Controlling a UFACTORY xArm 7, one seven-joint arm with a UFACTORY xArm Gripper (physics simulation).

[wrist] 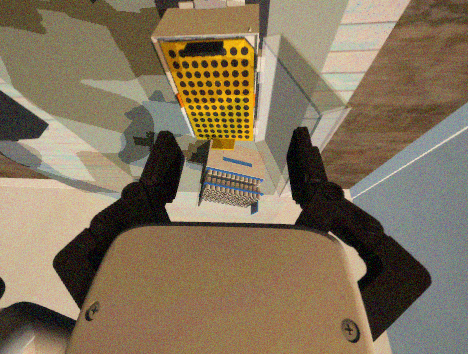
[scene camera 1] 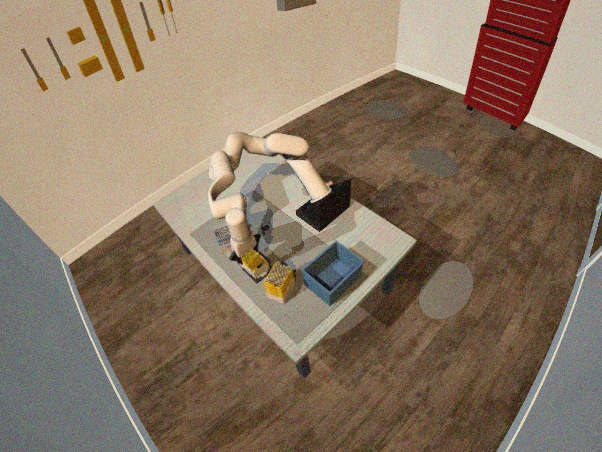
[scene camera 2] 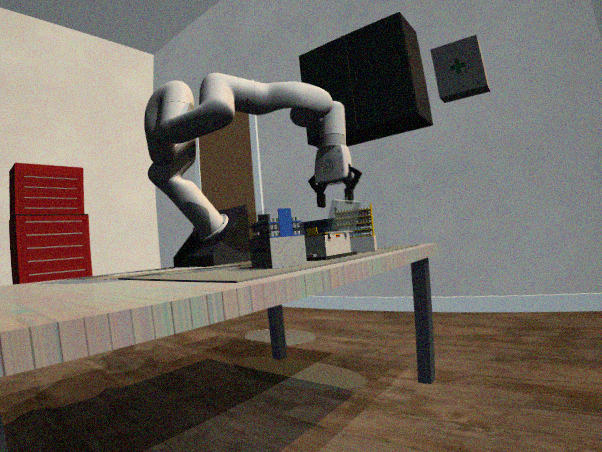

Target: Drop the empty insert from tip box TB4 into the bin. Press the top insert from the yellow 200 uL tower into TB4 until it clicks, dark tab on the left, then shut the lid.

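Observation:
Tip box TB4 (scene camera 1: 261, 274) (scene camera 2: 331, 245) (wrist: 207, 22) stands on the table with its clear lid (wrist: 292, 107) open. A yellow insert (scene camera 1: 254, 259) (wrist: 215, 92) lies in its top; its holes look dark and empty, and a black tab (wrist: 202, 48) is at the insert's upper end in the wrist view. My gripper (scene camera 1: 246, 251) (scene camera 2: 335, 201) (wrist: 232, 143) is open and empty, above the box, with fingertips to either side of its far end in the wrist view. The yellow tower (scene camera 1: 279, 281) (scene camera 2: 371, 220) stands beside the box. The blue bin (scene camera 1: 319, 291) stands past the tower.
A blue-marked tower (scene camera 1: 221, 237) (scene camera 2: 285, 222) (wrist: 234, 185) stands on the other side of the box from the yellow tower. The raised lid stands along one long side of the box. A black block (scene camera 1: 327, 207) is at the arm's base. The table edge (scene camera 1: 250, 306) runs close by the box and towers.

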